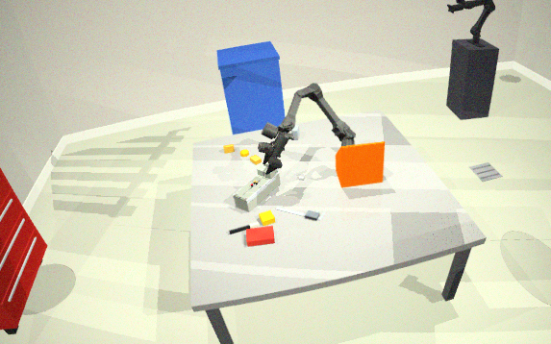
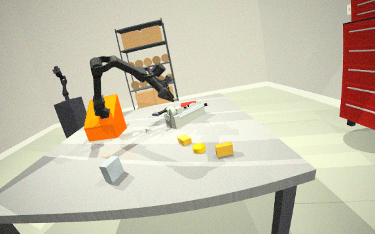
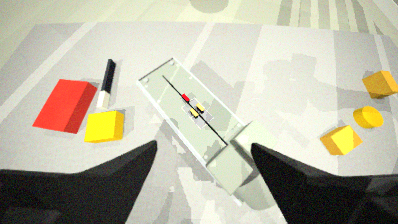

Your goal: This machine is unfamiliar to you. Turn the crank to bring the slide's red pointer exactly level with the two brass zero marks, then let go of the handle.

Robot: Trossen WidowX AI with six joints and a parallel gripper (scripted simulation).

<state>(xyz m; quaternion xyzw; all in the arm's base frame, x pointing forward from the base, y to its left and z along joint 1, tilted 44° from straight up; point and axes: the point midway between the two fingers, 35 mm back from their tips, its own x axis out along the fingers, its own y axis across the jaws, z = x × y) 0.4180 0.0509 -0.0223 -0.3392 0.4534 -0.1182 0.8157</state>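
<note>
My gripper tip is now 130 mm to the left of the dark brown crank handle, 50 mm past it and 30 mm above it. Also, from my gripper tip: yellow block: 210 mm to the left, 130 mm below, 20 mm ahead; grey cube: 510 mm to the right, 200 mm behind, 110 mm below; red pointer: 70 mm ahead, 60 mm below, 40 mm to the left.
</note>
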